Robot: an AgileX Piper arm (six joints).
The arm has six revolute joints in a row. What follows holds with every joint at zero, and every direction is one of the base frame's. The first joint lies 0.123 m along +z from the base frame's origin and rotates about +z. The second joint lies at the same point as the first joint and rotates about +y. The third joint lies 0.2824 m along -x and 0.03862 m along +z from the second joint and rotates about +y. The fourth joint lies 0.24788 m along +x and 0.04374 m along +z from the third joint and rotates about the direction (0.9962, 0, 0.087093). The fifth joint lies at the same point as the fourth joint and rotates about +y. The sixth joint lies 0.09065 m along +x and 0.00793 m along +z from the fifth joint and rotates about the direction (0.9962, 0, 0.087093). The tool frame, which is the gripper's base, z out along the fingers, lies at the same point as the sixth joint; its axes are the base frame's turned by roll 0, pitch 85.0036 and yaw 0 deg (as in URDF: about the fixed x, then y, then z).
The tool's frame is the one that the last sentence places.
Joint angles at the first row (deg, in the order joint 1, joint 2, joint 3, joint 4, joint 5, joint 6):
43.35 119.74 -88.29 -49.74 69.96 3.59
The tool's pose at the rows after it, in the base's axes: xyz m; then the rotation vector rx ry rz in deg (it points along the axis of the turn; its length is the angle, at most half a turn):
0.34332 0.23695 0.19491 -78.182 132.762 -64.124
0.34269 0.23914 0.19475 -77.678 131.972 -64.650
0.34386 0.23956 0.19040 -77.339 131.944 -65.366
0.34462 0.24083 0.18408 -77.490 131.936 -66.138
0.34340 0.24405 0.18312 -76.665 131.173 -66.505
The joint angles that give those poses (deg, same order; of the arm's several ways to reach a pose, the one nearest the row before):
43.77 119.74 -88.29 -50.95 69.96 4.12
44.16 119.88 -88.29 -51.79 69.96 4.99
44.16 120.57 -88.29 -52.35 69.96 5.76
44.27 121.51 -88.29 -52.80 69.96 6.41
44.81 121.76 -88.29 -53.64 69.96 7.73

